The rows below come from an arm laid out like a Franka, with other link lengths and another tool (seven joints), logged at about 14 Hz.
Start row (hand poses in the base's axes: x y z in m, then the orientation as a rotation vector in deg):
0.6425 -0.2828 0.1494 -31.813 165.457 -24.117
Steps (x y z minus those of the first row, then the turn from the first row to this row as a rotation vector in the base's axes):
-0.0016 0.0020 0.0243 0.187 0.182 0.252
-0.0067 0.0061 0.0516 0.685 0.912 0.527
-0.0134 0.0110 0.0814 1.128 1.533 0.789
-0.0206 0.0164 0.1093 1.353 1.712 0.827
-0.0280 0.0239 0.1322 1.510 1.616 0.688
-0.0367 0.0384 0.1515 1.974 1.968 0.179
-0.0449 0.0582 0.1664 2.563 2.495 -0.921
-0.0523 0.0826 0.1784 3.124 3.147 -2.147
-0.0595 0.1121 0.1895 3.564 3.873 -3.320
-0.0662 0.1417 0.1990 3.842 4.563 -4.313
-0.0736 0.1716 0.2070 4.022 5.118 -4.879
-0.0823 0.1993 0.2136 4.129 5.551 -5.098
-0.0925 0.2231 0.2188 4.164 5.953 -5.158
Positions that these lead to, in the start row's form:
0.6409 -0.2808 0.1737 -32.209 165.539 -23.777
0.6358 -0.2767 0.2010 -32.792 166.145 -22.887
0.6291 -0.2718 0.2308 -33.326 166.644 -22.091
0.6219 -0.2664 0.2587 -33.411 166.806 -21.723
0.6145 -0.2589 0.2816 -33.151 166.777 -21.528
0.6058 -0.2444 0.3009 -32.479 167.332 -20.854
0.5976 -0.2246 0.3158 -30.997 168.284 -20.044
0.5902 -0.2002 0.3278 -29.370 169.387 -19.261
0.5830 -0.1707 0.3389 -27.850 170.522 -18.629
0.5763 -0.1411 0.3484 -26.591 171.543 -18.214
0.5689 -0.1112 0.3564 -25.919 172.276 -17.911
0.5602 -0.0835 0.3630 -25.725 172.767 -17.692
0.5500 -0.0597 0.3682 -25.766 173.173 -17.565

